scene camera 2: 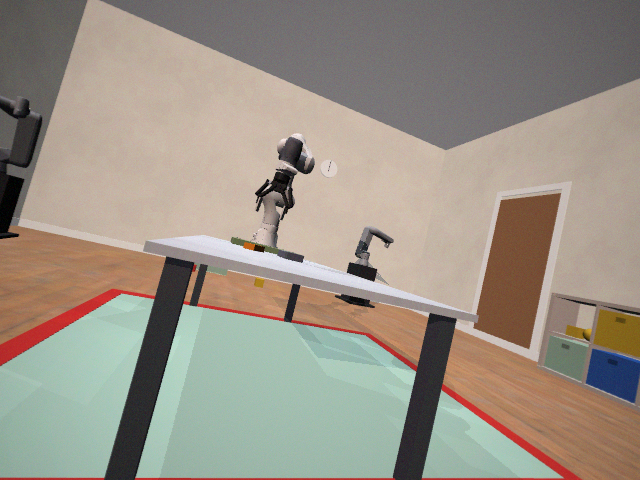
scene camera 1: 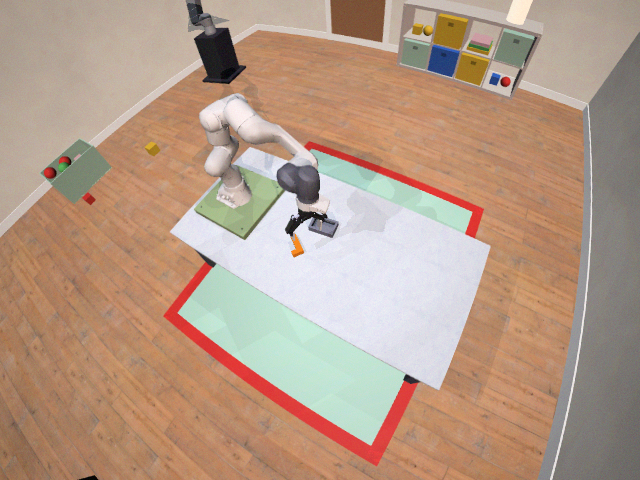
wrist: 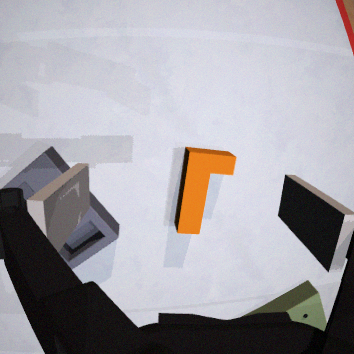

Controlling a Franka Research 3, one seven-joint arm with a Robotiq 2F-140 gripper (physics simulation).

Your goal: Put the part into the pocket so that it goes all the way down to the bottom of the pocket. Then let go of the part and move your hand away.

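The orange L-shaped part (scene camera 1: 296, 248) (scene camera 2: 250, 246) (wrist: 192, 195) lies flat on the white table. The grey block with the pocket (scene camera 1: 324, 232) (scene camera 2: 290, 255) (wrist: 103, 219) sits beside it, apart from it and turned at an angle. My gripper (scene camera 1: 306, 227) (scene camera 2: 270, 210) (wrist: 187, 190) is wide open and empty, well above the table. In the wrist view, the part shows between the two fingers, mostly a little above the line joining their tips. The left finger covers much of the pocket block there, and one end of the L-shaped recess shows.
The green base plate (scene camera 1: 242, 227) (scene camera 2: 236, 241) (wrist: 311, 305) under the arm lies close to the part, at the lower right in the wrist view. The white table (scene camera 1: 382, 289) (scene camera 2: 356, 283) extends away from the arm's base past the pocket block.
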